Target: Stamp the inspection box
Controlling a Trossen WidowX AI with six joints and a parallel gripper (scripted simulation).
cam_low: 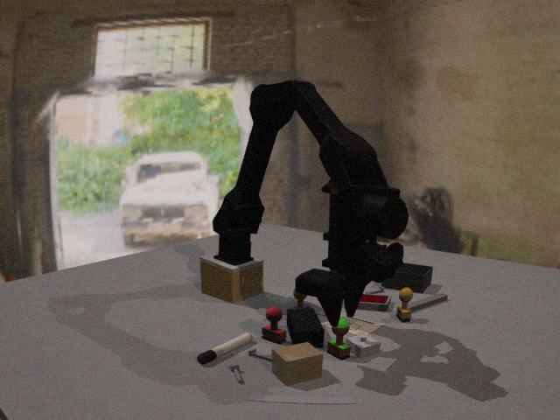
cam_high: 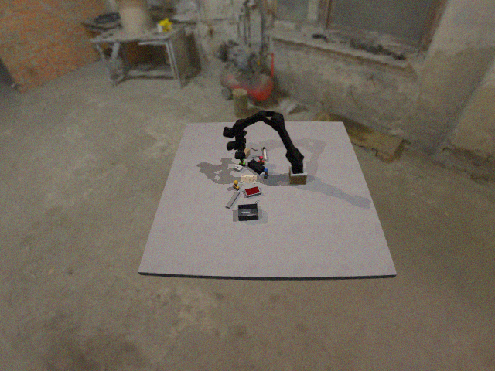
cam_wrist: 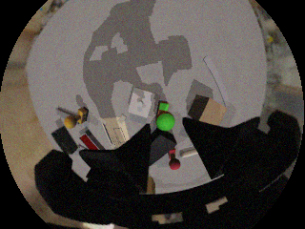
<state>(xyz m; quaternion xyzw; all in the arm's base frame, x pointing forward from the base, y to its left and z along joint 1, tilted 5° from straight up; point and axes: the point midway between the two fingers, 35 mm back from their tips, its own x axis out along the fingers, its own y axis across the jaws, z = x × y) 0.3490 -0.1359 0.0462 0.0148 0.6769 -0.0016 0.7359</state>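
My gripper tip is now 50 mm above the green-knobbed stamp. From my gripper tip the other things lie so: brown box: 20 mm behind, 100 mm to the right, 40 mm below; then dark block: 100 mm behind, 40 mm to the left, 50 mm below; then grey block: 20 mm ahead, 40 mm to the left, 50 mm below.
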